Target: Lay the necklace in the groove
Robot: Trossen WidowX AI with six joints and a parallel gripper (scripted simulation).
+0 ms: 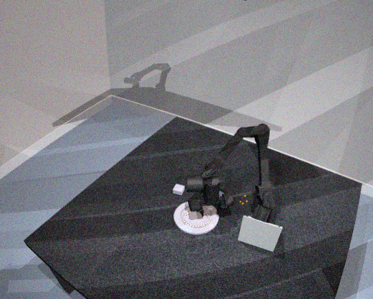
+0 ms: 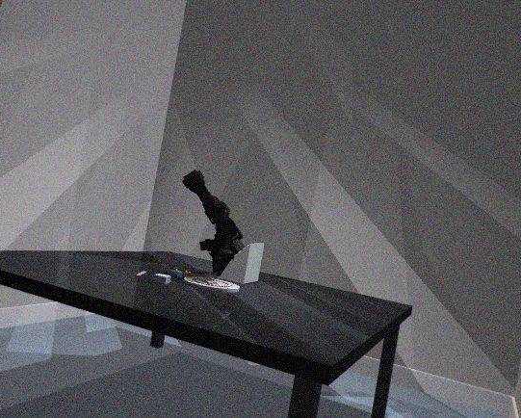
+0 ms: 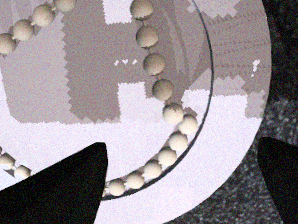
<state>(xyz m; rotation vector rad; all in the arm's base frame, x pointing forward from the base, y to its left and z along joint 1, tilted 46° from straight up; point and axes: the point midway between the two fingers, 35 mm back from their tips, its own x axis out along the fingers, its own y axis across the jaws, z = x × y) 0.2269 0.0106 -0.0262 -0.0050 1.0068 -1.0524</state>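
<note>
Now: the round white bead board 6 cm ahead of my gripper tip, 2 cm to the left of it and 3 cm below it. The rest, counted from my gripper tip: small white block (22 cm ahead, 8 cm to the right, 2 cm below); then small blue cube (4 cm ahead, 16 cm to the right, 3 cm below); then thin white stick (17 cm ahead, 20 cm to the right, 3 cm below).
</note>
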